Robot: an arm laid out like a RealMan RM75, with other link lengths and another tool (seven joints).
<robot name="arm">
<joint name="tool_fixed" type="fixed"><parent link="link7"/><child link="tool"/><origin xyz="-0.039 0.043 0.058" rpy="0 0.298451 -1.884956"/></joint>
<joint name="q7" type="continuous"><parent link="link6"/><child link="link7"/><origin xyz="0 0 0.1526" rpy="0 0 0"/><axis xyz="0 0 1"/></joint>
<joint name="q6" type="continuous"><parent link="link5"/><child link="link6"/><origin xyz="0 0 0" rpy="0 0 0"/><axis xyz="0 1 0"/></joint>
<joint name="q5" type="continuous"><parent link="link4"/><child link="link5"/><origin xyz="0 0 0.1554" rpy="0 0 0"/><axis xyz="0 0 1"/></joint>
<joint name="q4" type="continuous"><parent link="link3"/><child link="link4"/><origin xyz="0 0 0" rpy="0 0 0"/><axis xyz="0 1 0"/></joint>
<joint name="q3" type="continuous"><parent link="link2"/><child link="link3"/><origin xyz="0 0 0.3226" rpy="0 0 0"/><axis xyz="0 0 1"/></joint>
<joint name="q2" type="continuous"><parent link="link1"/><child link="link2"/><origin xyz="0 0 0" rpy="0 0 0"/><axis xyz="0 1 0"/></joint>
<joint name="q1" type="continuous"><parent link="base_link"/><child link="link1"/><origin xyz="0 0 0.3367" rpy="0 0 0"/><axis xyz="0 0 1"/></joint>
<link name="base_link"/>
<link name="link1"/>
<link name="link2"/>
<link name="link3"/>
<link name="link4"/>
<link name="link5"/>
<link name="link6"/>
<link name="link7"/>
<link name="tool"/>
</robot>
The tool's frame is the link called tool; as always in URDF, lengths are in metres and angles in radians. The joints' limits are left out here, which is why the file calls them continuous.
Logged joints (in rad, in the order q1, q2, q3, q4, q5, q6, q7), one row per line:
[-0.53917, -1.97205, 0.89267, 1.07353, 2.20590, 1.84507, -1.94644]
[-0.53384, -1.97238, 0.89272, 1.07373, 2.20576, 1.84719, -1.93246]
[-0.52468, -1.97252, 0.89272, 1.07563, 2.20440, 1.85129, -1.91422]
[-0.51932, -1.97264, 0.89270, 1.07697, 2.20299, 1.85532, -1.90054]
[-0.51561, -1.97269, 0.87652, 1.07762, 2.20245, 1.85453, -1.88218]
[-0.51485, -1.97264, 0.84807, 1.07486, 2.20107, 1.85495, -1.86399]
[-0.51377, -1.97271, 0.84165, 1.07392, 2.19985, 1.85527, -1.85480]
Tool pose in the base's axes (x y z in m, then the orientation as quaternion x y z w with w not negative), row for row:
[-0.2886, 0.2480, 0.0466, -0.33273, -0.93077, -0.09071, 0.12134]
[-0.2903, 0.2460, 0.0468, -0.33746, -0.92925, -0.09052, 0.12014]
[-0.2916, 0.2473, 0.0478, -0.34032, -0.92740, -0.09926, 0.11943]
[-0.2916, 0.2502, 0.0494, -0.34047, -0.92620, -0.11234, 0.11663]
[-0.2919, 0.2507, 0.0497, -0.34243, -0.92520, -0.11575, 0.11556]
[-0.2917, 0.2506, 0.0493, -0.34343, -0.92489, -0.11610, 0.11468]
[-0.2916, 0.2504, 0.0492, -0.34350, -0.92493, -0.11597, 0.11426]
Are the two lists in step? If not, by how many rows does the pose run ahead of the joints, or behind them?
The pose runs 2 rows ahead of the joints: the pose in row i belongs to the joints in row i + 2.
